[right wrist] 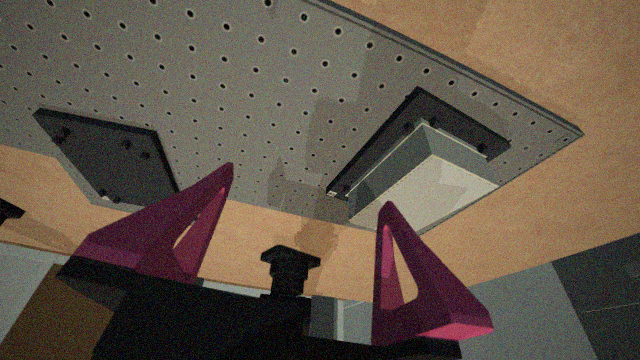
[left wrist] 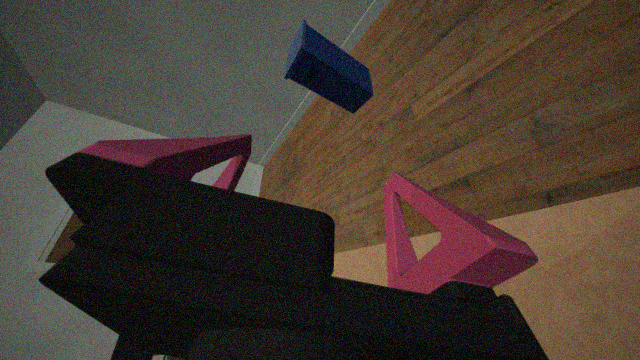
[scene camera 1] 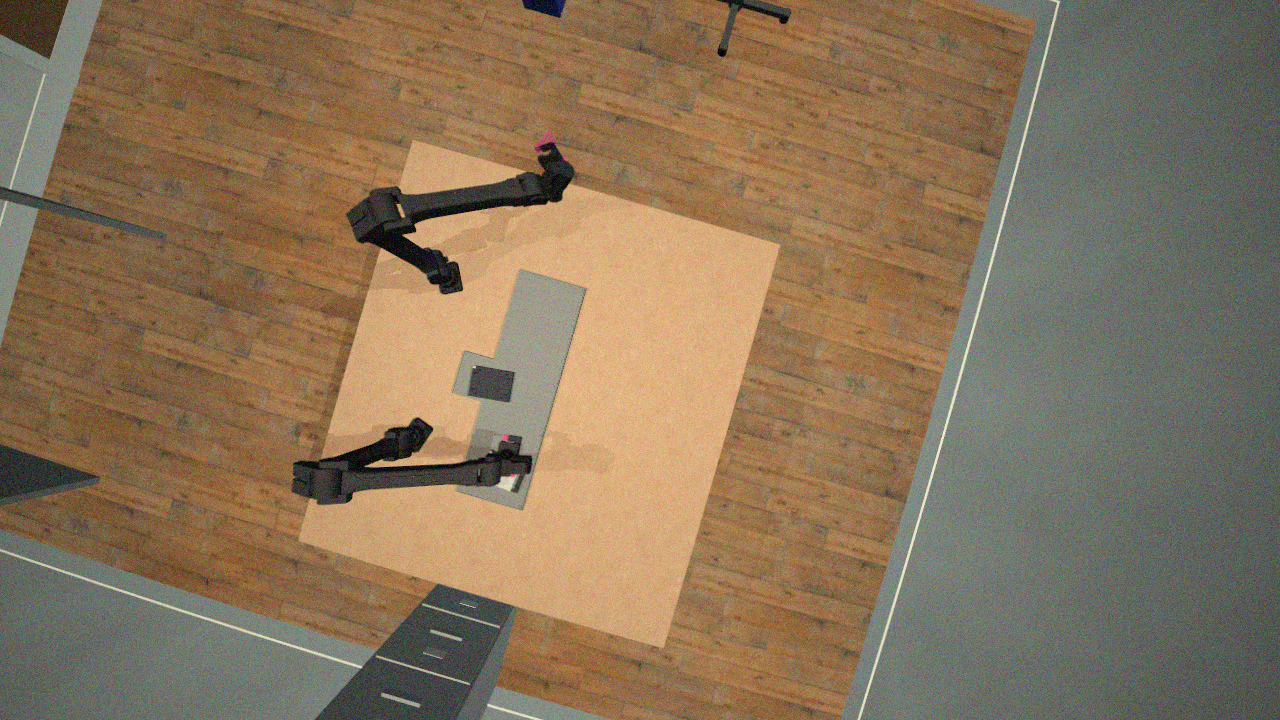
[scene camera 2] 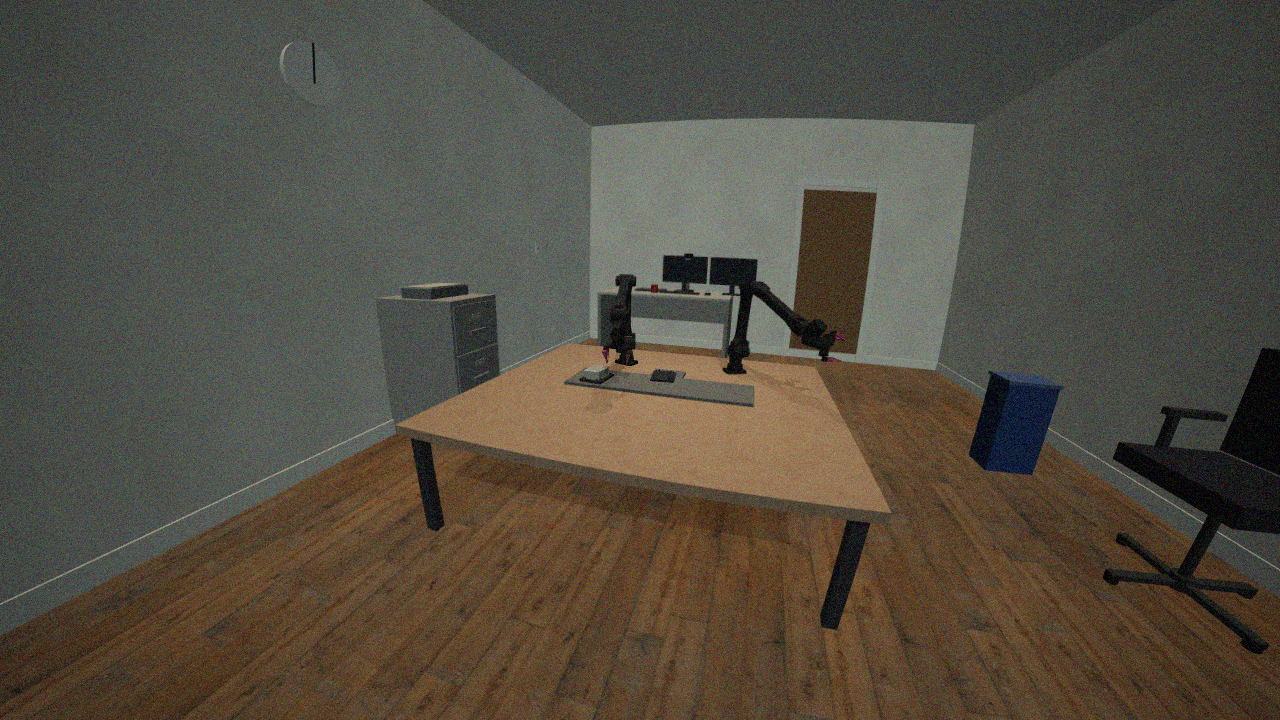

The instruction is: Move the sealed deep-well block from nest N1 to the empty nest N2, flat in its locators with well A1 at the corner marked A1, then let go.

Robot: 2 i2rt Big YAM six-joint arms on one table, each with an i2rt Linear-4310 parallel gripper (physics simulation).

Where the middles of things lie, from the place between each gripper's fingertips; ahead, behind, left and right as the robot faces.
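Starting from my left hand, I find it 1180 mm to the left of the deep-well block (right wrist: pixel 430 173), 20 mm past it and 210 mm above it.
The block is 70 mm below my right hand, 120 mm to the right of it and 50 mm behind it. Going by its middle, the deep-well block is nearer to my right hand than to my left hand.
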